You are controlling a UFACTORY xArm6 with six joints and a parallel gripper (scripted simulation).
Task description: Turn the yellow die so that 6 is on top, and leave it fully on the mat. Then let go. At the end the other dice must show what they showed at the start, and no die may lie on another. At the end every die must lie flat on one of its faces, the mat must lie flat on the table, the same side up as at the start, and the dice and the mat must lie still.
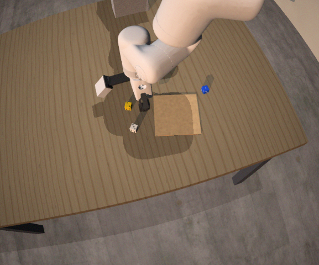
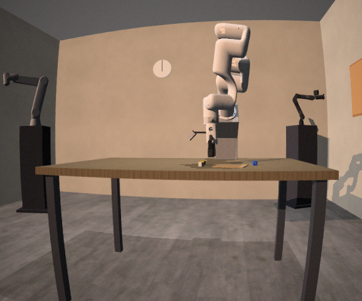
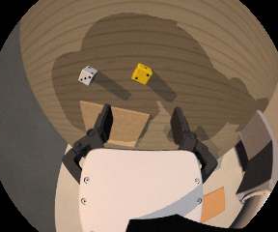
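My hand is 10 mm past the yellow die, 40 mm to the left of it and 40 mm above it. Also, from my hand: white die: 60 mm ahead, 70 mm to the right, 40 mm below; then tan mat: 100 mm ahead, 70 mm to the left, 50 mm below; then blue die: 80 mm ahead, 200 mm to the left, 40 mm below.
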